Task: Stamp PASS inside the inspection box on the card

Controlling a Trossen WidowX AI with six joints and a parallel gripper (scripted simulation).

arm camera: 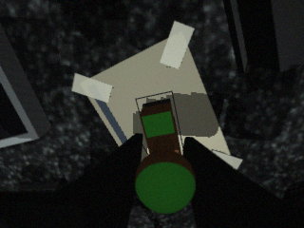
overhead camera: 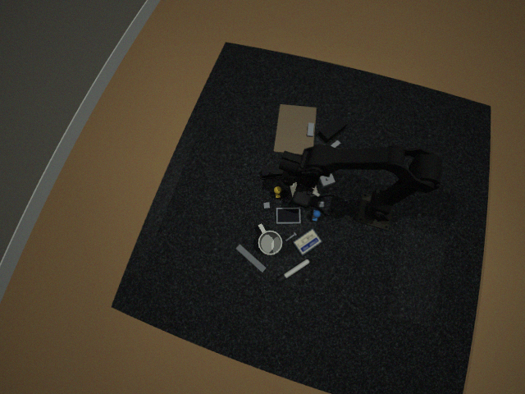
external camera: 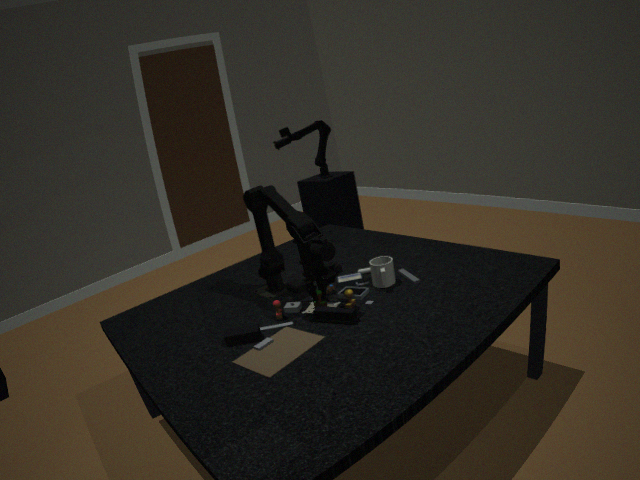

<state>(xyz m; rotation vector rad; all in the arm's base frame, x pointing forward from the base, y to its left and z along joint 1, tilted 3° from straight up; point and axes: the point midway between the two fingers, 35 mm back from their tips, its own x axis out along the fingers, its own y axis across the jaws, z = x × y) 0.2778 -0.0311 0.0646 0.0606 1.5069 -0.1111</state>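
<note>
The PASS stamp lies 1 cm below my gripper tip. Also, from my gripper tip: yellow-knob stamp 9 cm ahead, 4 cm to the left, 1 cm below; then blue-knob stamp 10 cm to the left, 6 cm behind, 1 cm below; then cream card 3 cm below.
</note>
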